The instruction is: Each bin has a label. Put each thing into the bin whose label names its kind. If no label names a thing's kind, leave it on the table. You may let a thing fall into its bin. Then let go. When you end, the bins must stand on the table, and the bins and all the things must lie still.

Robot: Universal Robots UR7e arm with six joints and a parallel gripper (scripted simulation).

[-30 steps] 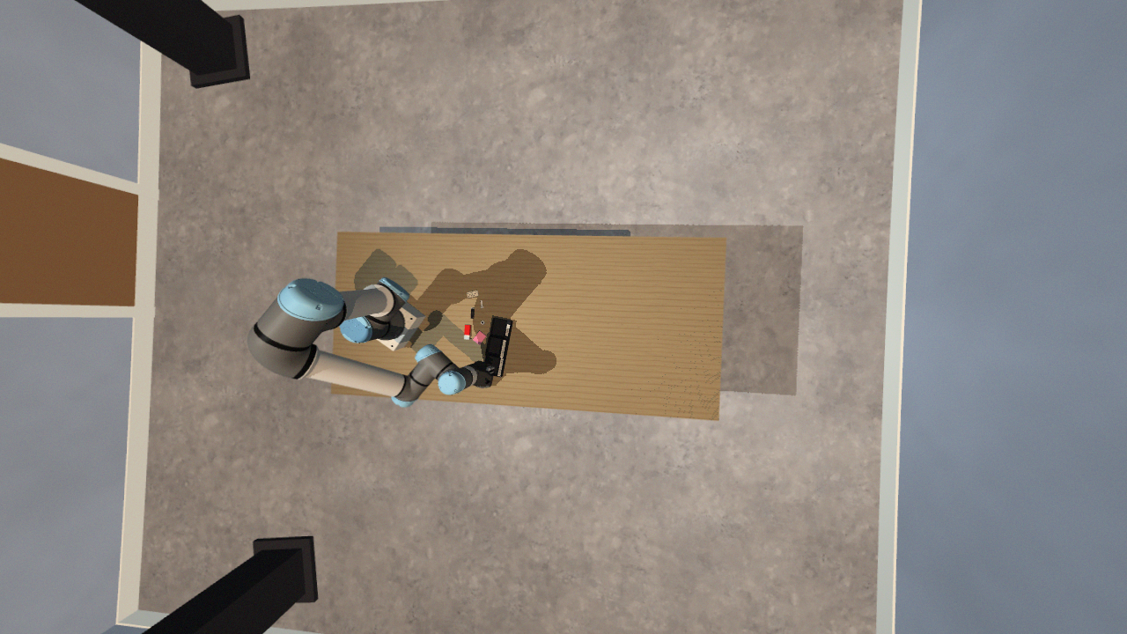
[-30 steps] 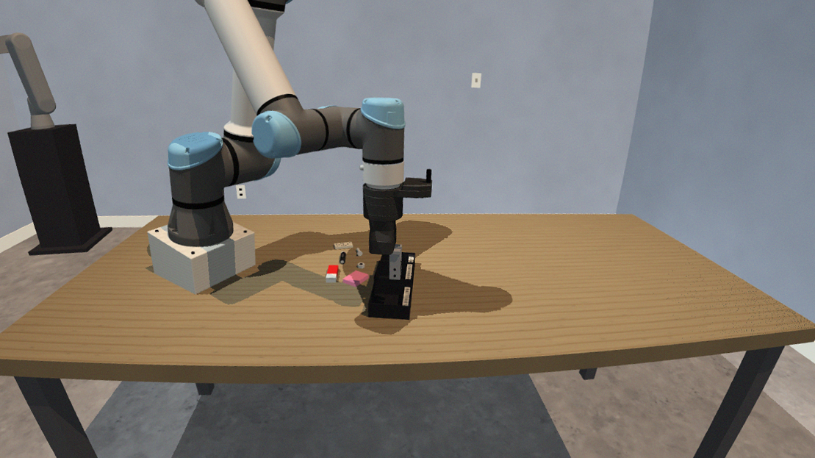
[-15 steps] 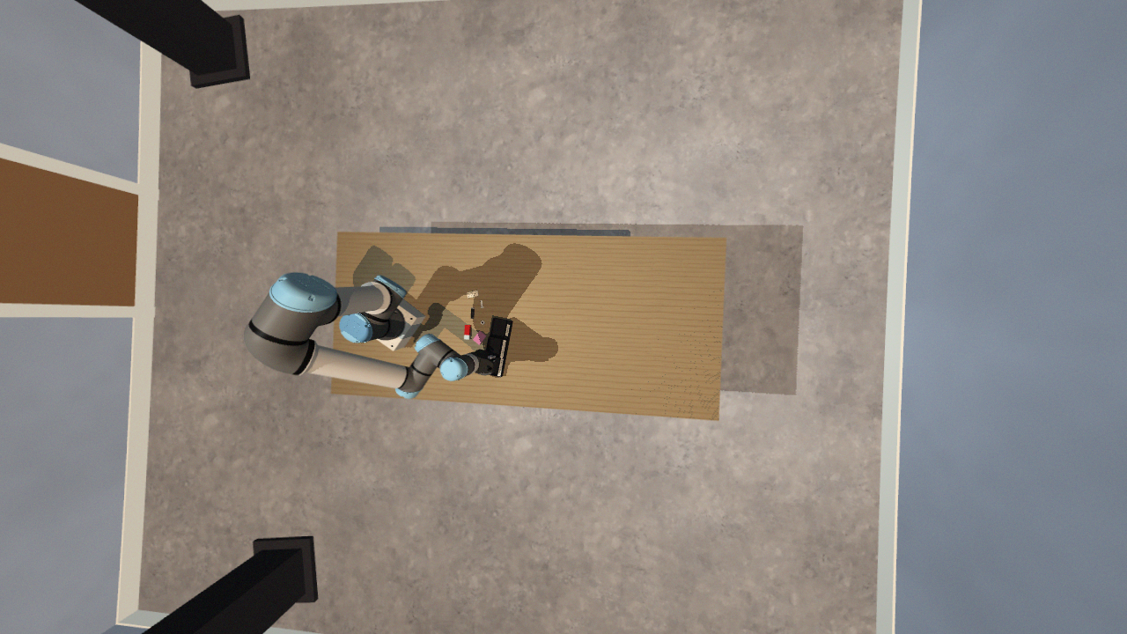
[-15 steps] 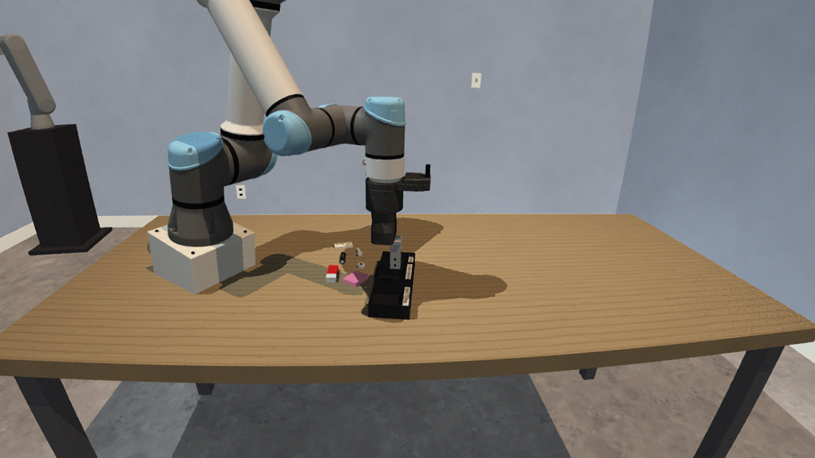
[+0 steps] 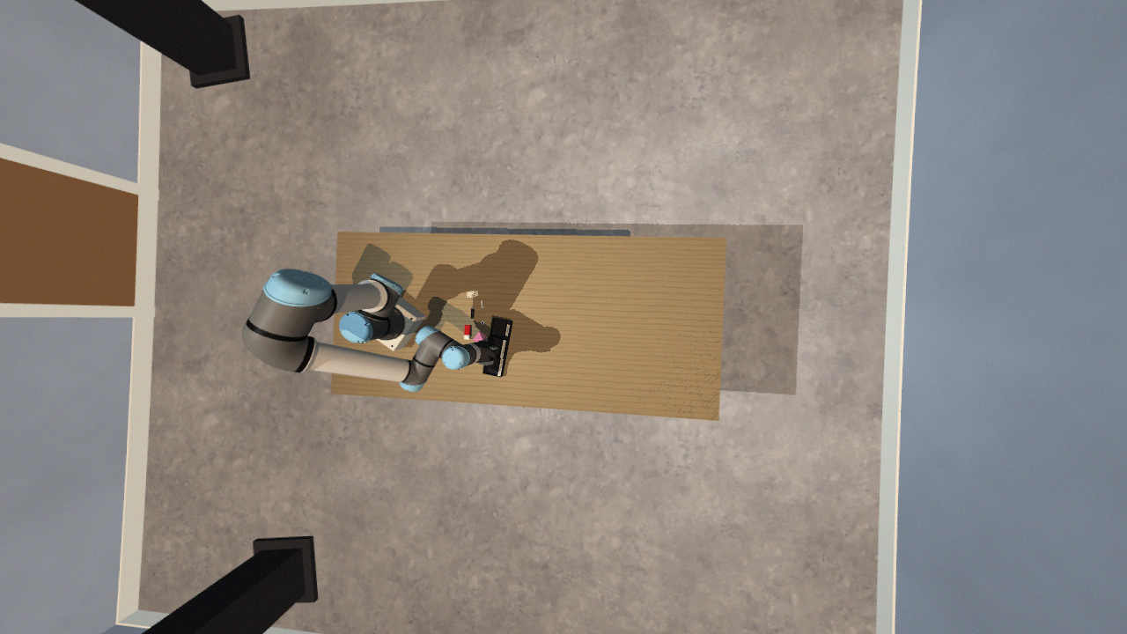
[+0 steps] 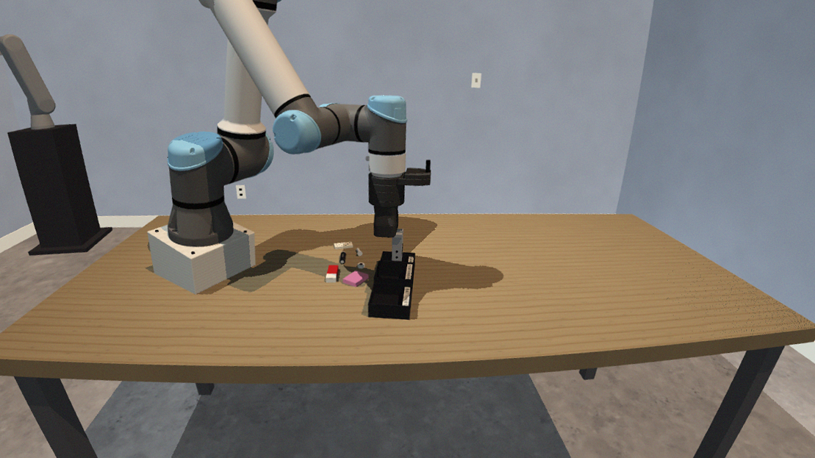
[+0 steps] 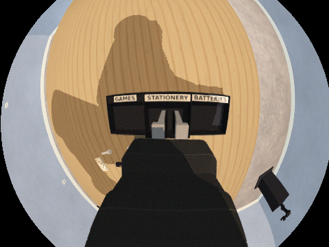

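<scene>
The black bin tray lies 7 cm below my hand and 1 cm to the left of it. Also, from my hand: red block 14 cm behind, 9 cm below, 8 cm to the left; hex nut 12 cm to the left, 9 cm below, 7 cm behind; pink eraser 9 cm below, 9 cm behind, 5 cm to the left.
</scene>
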